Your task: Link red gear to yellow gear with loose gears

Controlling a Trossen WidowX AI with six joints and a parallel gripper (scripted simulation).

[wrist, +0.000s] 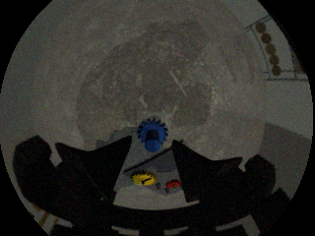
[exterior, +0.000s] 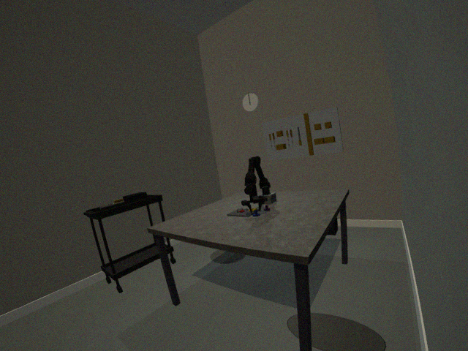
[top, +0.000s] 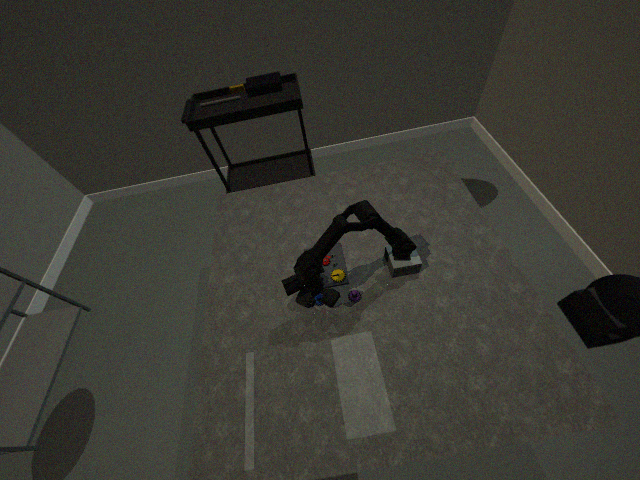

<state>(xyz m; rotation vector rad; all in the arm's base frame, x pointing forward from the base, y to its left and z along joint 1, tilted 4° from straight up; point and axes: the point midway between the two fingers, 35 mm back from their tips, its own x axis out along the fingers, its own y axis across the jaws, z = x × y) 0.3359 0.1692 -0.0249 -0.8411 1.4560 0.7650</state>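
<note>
Right now my gripper tip is 10 mm above the blue gear. Also, from my gripper tip: purple gear 140 mm behind, 20 mm to the right, 10 mm below; red gear 20 mm behind, 170 mm to the right, 10 mm below; yellow gear 80 mm behind, 110 mm to the right, 10 mm below.
</note>
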